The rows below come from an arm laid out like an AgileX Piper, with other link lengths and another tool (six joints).
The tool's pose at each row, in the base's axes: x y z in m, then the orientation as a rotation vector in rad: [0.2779, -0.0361, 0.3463, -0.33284, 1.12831, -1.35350]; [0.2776, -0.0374, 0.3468, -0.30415, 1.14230, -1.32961]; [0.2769, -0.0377, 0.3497, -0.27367, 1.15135, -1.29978]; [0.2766, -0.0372, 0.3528, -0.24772, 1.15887, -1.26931]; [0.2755, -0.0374, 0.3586, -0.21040, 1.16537, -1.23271]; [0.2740, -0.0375, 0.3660, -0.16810, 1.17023, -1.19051]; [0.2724, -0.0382, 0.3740, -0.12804, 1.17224, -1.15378]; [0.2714, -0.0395, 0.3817, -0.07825, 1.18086, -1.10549]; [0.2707, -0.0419, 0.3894, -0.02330, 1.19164, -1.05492]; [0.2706, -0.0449, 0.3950, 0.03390, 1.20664, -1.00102]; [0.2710, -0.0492, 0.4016, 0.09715, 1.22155, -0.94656]
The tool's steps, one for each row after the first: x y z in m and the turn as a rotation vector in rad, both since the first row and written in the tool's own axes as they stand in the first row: [0.0010, -0.0009, 0.0005, -0.00062, 0.01532, 0.03197]; [0.0001, -0.0036, 0.0015, 0.00030, 0.02624, 0.06993]; [-0.0017, -0.0060, 0.0025, -0.00076, 0.03406, 0.10625]; [-0.0039, -0.0111, 0.0045, 0.00276, 0.04504, 0.15300]; [-0.0068, -0.0177, 0.0068, 0.00780, 0.05610, 0.20668]; [-0.0094, -0.0249, 0.0097, 0.01521, 0.06632, 0.25507]; [-0.0115, -0.0317, 0.0131, 0.01969, 0.08362, 0.31637]; [-0.0127, -0.0386, 0.0171, 0.02474, 0.10562, 0.38129]; [-0.0125, -0.0437, 0.0209, 0.02699, 0.13227, 0.44887]; [-0.0117, -0.0496, 0.0261, 0.03222, 0.16342, 0.51905]
